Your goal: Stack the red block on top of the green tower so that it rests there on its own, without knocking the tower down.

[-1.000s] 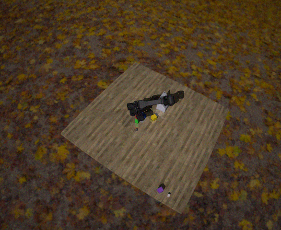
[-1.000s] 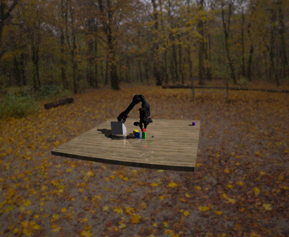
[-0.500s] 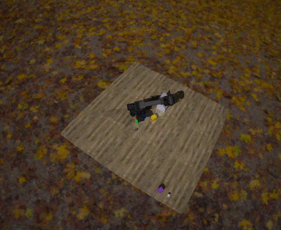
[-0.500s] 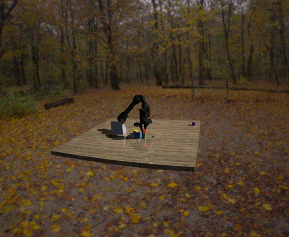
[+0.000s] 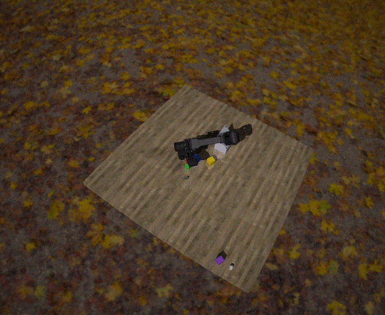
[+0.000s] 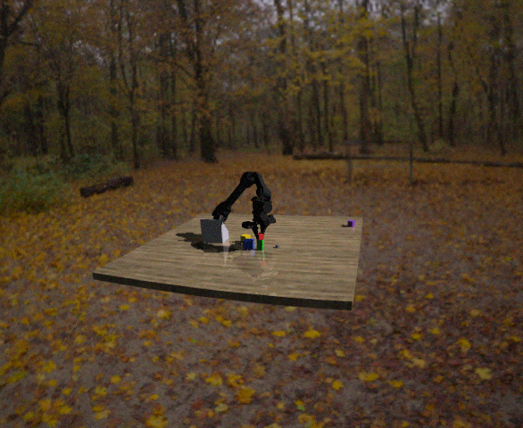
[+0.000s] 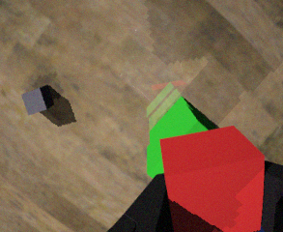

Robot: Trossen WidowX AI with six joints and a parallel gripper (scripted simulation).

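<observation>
Right now my gripper tip is 1 cm below the red block. The rest, counted from my gripper tip: small dark object: 9 cm ahead, 6 cm below, 4 cm to the left; blue block: 7 cm behind, 5 cm below, 2 cm to the left; yellow block: 12 cm to the left, 12 cm behind, 5 cm below.
</observation>
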